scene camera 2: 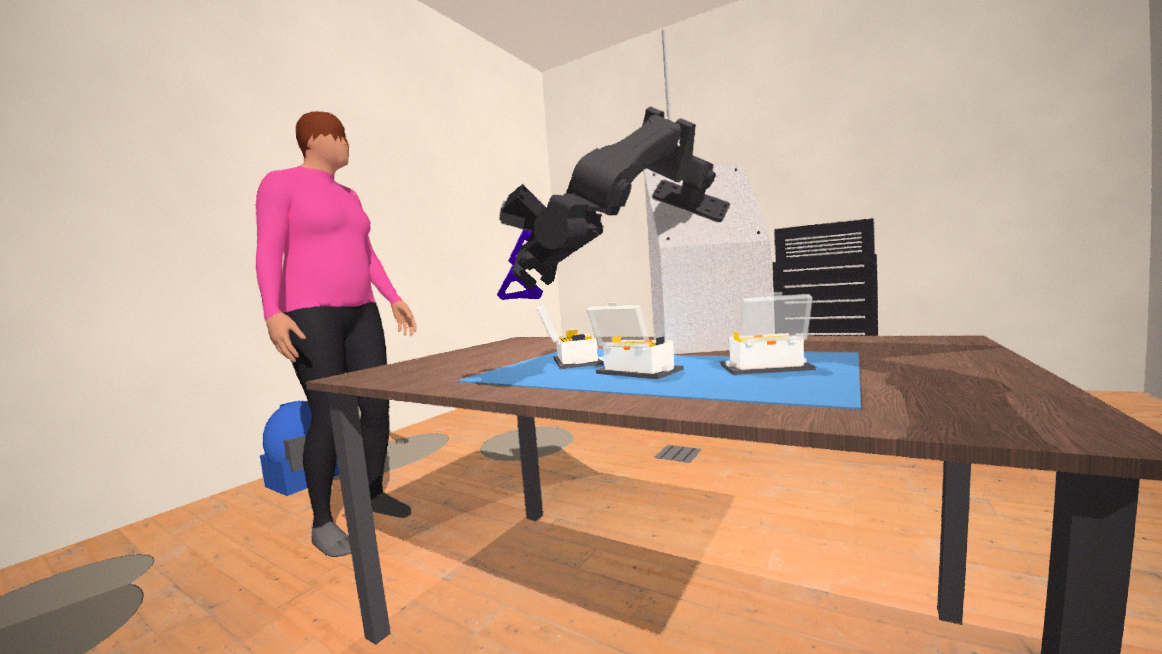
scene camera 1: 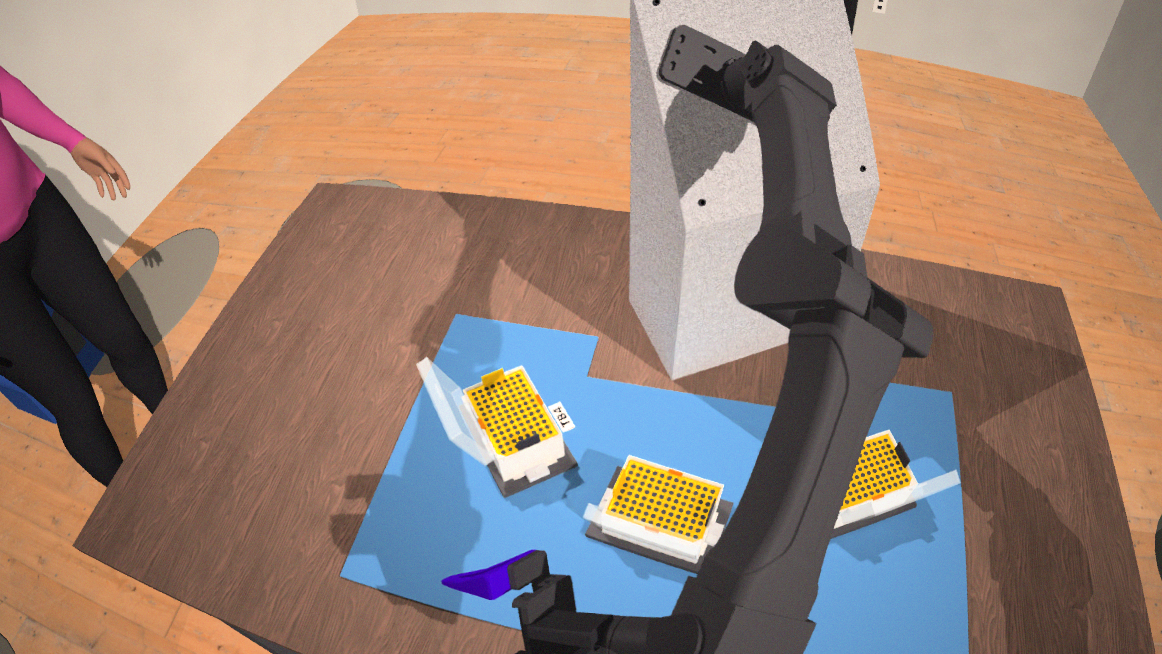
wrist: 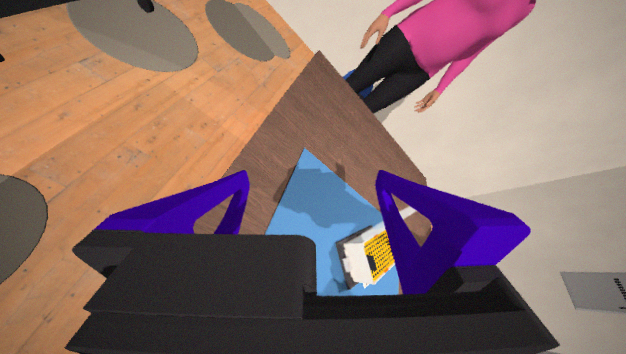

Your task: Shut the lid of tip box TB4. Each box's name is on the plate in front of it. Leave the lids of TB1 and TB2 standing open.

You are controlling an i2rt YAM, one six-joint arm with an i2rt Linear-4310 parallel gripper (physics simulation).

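Pixels of known places: gripper, fingertip midpoint: (scene camera 2: pixel 505 279) (scene camera 1: pixel 456 632) (wrist: pixel 312 177); arm's base at its link origin: (scene camera 2: pixel 690 201) (scene camera 1: pixel 742 85).
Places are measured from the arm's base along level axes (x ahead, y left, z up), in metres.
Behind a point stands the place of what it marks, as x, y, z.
Observation:
Tip box TB4 (scene camera 1: pixel 513 412) (scene camera 2: pixel 576 350) {0.359, -0.104, -0.357} (wrist: pixel 357 260) {0.358, -0.104, -0.359}, white with a yellow perforated top, stands on the blue mat (scene camera 1: pixel 528 341) {0.170, -0.223, -0.394} behind its name plate (scene camera 1: pixel 561 415) {0.262, -0.114, -0.393}. Its translucent lid (scene camera 1: pixel 448 415) {0.402, -0.168, -0.250} (scene camera 2: pixel 548 323) {0.410, -0.139, -0.287} stands open, leaning outward. Two more tip boxes, a middle one (scene camera 1: pixel 665 497) (scene camera 2: pixel 638 356) and a right one (scene camera 1: pixel 879 471) (scene camera 2: pixel 765 352), also have their lids up; their name plates cannot be read. My gripper (wrist: pixel 312 177) {0.615, 0.004, -0.182} is open and empty, high above the table, with its purple fingers wide apart. In the wrist view the right finger partly covers TB4.
The arm (scene camera 1: pixel 821 454) {0.464, 0.204, 0.043} (scene camera 2: pixel 622 166) {0.551, 0.242, -0.032} reaches over the mat and partly hides the right box in scene camera 1. A speckled grey pedestal (scene camera 1: pixel 731 276) {0.086, 0.039, -0.218} (scene camera 2: pixel 707 284) {0.051, 0.070, -0.224} stands at the back of the wooden table (scene camera 1: pixel 268 365) {0.408, -0.574, -0.398}. A person in pink (scene camera 1: pixel 16 178) (scene camera 2: pixel 317 235) stands beside the table.

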